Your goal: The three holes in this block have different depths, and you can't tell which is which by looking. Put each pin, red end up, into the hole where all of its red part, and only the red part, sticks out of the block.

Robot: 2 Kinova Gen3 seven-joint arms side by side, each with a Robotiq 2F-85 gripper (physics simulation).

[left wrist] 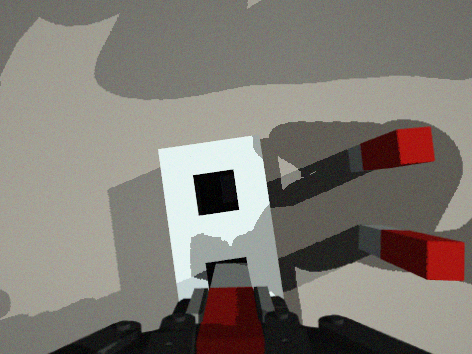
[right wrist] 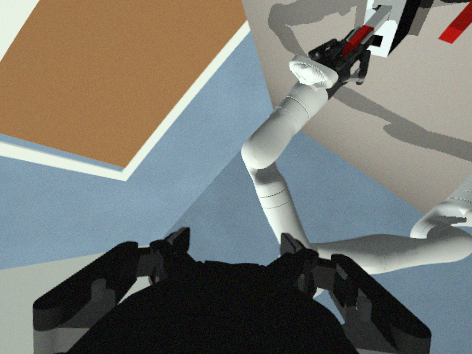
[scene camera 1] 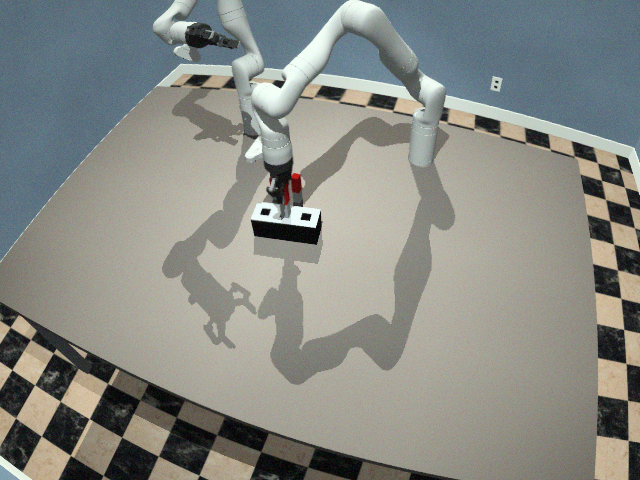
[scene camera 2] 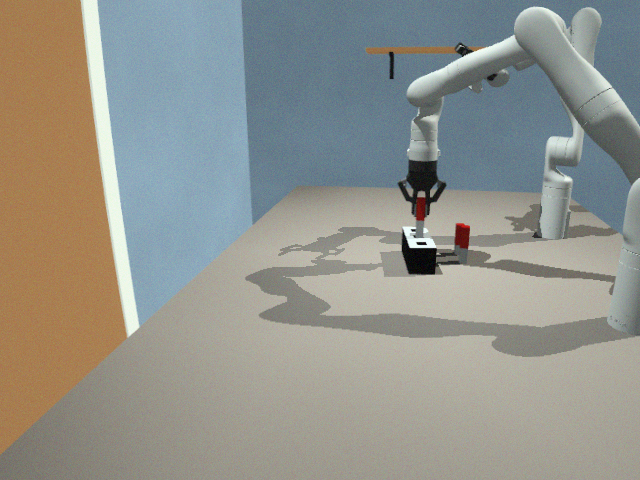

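Seen in the pictures: left gripper, fingertip midpoint: (left wrist: 231,307) (right wrist: 365,32) (scene camera 1: 283,199) (scene camera 2: 420,216); right gripper, fingertip midpoint: (right wrist: 234,240) (scene camera 1: 226,40); left arm's base, link origin: (scene camera 1: 420,158) (scene camera 2: 629,324); right arm's base, link origin: (scene camera 1: 255,128) (scene camera 2: 550,235).
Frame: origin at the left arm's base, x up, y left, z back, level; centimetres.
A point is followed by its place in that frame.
The black block with a white top (scene camera 1: 285,231) @[x 4.1, y -50.8, z -28.6 cm] (scene camera 2: 421,260) @[x 3.9, y -41.3, z -28.8 cm] (left wrist: 177,195) @[x 7.5, y -56.8, z -25.4 cm] (right wrist: 381,51) @[x 7.5, y -41.6, z -26.2 cm] stands on the table. My left gripper (scene camera 1: 283,198) @[x 13.2, y -50.2, z -24.8 cm] (scene camera 2: 420,210) @[x 13.2, y -50.2, z -24.8 cm] (left wrist: 231,307) @[x 13.2, y -50.2, z -24.8 cm] is shut on an upright pin (scene camera 1: 286,192) @[x 16.7, y -49.0, z -25.9 cm] (scene camera 2: 420,206) @[x 16.5, y -48.9, z -25.7 cm] (left wrist: 230,320) @[x 16.9, y -50.9, z -24.5 cm] (right wrist: 358,40) @[x 16.2, y -50.7, z -24.1 cm], red end up. Its grey lower end is at the middle hole; whether it has entered is unclear. The outer holes are open. Two other pins stand red end up behind the block: the right one (scene camera 1: 296,183) @[x 8.7, y -45.5, z -14.3 cm] (scene camera 2: 465,237) @[x 7.7, y -44.4, z -13.5 cm] (left wrist: 445,261) @[x 10.5, y -45.4, z -13.0 cm] and the left one (scene camera 2: 458,232) @[x 6.9, y -51.2, z -11.2 cm] (left wrist: 416,146) @[x 9.0, y -51.9, z -10.2 cm]. My right gripper (scene camera 1: 233,43) @[x 56.0, y -59.8, z -5.5 cm] (right wrist: 234,240) @[x 56.0, y -59.8, z -5.5 cm] is open and empty, high up.
The grey table (scene camera 1: 465,310) @[x 0.0, y -6.5, z -62.0 cm] (scene camera 2: 310,403) @[x 0.0, y 1.4, z -71.7 cm] bears long arm shadows. The left arm (scene camera 1: 392,46) @[x 52.2, y -17.5, z -12.6 cm] (scene camera 2: 465,64) @[x 53.2, y -37.8, z -21.5 cm] reaches over the table from its base (scene camera 1: 422,142) @[x 10.9, y -2.0, z -4.1 cm]. The right arm's base (scene camera 2: 554,209) @[x 10.1, y -53.5, z 26.9 cm] stands at the back in scene camera 2.
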